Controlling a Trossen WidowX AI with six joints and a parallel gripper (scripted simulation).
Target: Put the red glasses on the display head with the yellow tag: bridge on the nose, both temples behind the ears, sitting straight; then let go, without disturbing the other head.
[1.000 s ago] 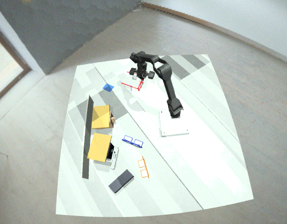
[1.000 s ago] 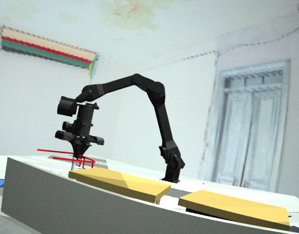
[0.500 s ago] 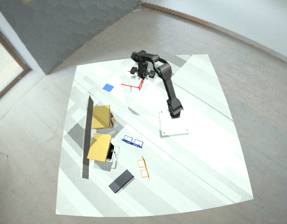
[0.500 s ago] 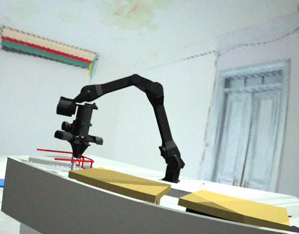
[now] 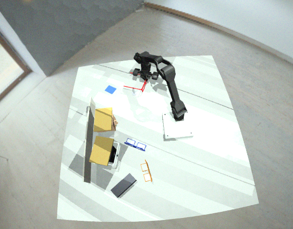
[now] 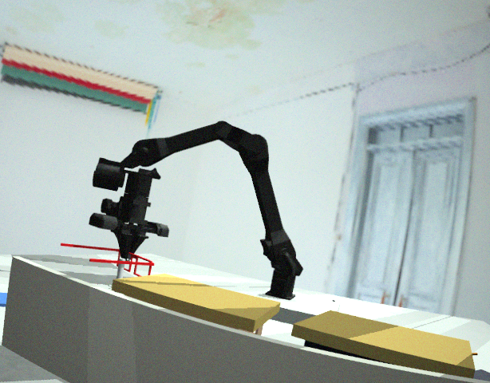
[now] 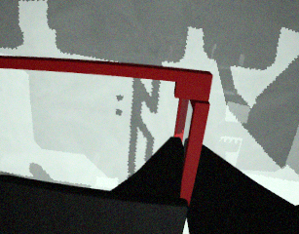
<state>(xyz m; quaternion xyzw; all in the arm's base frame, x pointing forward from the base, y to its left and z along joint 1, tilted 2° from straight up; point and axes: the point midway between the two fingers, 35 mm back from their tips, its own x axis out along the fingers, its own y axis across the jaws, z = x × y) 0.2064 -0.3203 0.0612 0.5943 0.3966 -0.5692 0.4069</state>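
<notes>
The grey stand is 10 cm ahead of my gripper tip, 7 cm to the left of it and 3 cm below it. Round my gripper tip: blue square: 30 cm ahead, 1 cm to the left, 6 cm below; then black display head: 27 cm ahead, 55 cm to the left; then panel: 41 cm ahead, 44 cm to the left.
</notes>
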